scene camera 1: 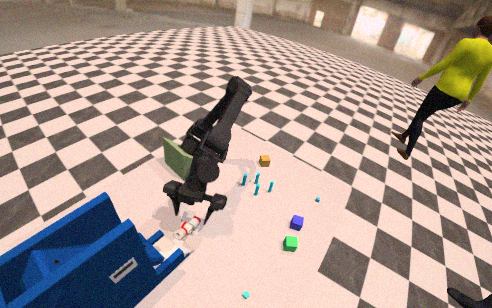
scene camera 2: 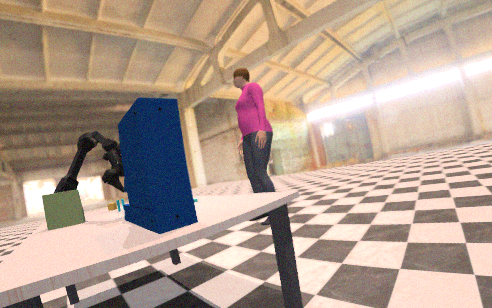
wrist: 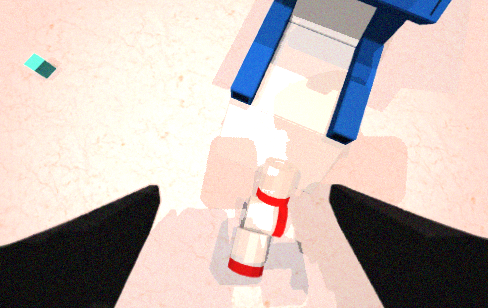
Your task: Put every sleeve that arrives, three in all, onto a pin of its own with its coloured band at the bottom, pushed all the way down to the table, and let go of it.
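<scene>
White sleeves with red bands [scene camera 1: 188,227] [wrist: 250,245] lie end to end on the table by the chute mouth. The nearest in the wrist view has its band at the lower end; farther up are another band and a red stripe along one side. Where one sleeve ends and another begins there is unclear. My gripper [scene camera 1: 191,218] [wrist: 246,192] is open above them, a finger to each side, with nothing between the fingertips. Several thin cyan pins [scene camera 1: 256,189] [scene camera 2: 118,205] stand upright, bare of sleeves. In scene camera 2 the blue dispenser hides the sleeves and part of the gripper.
The tall blue dispenser [scene camera 1: 90,280] [scene camera 2: 155,165] [wrist: 260,60] has two chute rails. A green panel [scene camera 1: 176,157] [scene camera 2: 64,209] stands by the arm. Orange [scene camera 1: 265,161], purple-blue [scene camera 1: 296,222], green [scene camera 1: 290,244], small blue [scene camera 1: 317,199] and teal [scene camera 1: 245,295] [wrist: 40,65] cubes lie about.
</scene>
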